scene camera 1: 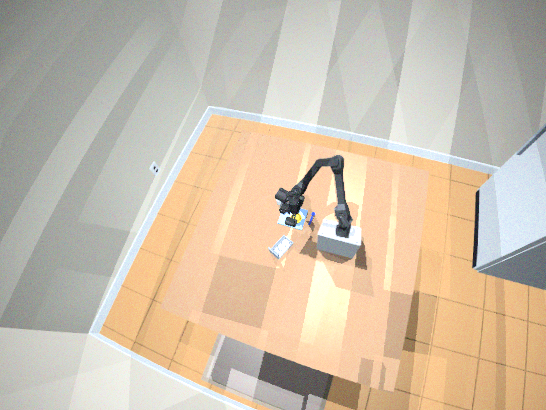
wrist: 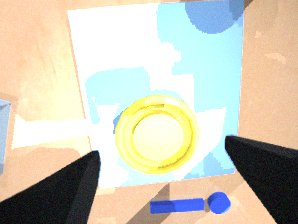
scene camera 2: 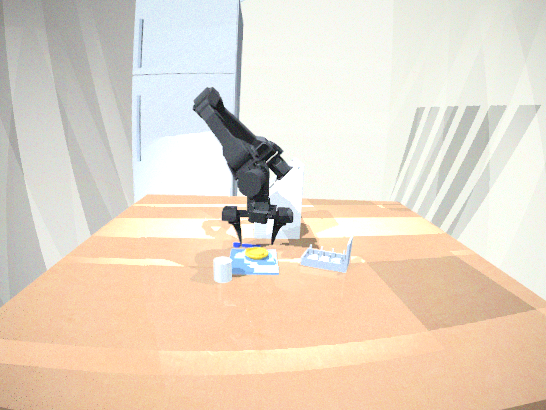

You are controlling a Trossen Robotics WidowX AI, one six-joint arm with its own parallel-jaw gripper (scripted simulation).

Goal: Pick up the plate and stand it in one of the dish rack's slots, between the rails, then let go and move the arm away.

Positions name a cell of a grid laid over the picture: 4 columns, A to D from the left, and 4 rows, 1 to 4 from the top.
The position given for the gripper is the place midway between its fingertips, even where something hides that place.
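A dish rack (scene camera 2: C3) and a plate (wrist: C3) are part of the scene. The gripper (scene camera 2: B3), which is also visible in the wrist view (wrist: C3), is open and holds nothing.
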